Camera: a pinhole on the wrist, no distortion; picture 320 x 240 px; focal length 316.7 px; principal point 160.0 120.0 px. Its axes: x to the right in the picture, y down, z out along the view. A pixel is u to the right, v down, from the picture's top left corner.
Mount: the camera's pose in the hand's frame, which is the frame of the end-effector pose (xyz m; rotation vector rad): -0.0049 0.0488 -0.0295 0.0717 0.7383 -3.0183
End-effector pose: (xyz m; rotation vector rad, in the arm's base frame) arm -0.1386 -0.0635 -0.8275 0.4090 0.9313 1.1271
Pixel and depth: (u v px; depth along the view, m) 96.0 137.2 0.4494
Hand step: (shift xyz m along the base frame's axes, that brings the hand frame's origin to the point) 0.4035 0.0489 0.0534
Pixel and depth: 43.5 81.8 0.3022
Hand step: 0.2534 0.1033 0.0712
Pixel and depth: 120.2 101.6 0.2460
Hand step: 0.1899 0.0255 0.0701
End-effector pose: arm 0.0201 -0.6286 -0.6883 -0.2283 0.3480 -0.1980
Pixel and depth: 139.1 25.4 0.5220
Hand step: 0.1765 0.0427 0.4760
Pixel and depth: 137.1 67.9 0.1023
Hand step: 0.0255 0.0293 0.0598
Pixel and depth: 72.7 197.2 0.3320
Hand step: 0.1283 -0.1411 0.2324
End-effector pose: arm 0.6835 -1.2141 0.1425 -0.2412 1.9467 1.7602
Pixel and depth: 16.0 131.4 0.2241
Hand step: -0.0079 0.1742 -0.1011
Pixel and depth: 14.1 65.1 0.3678
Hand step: -0.0181 0.3445 -0.1365
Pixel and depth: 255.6 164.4 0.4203
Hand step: 0.2896 0.2414 -0.1200
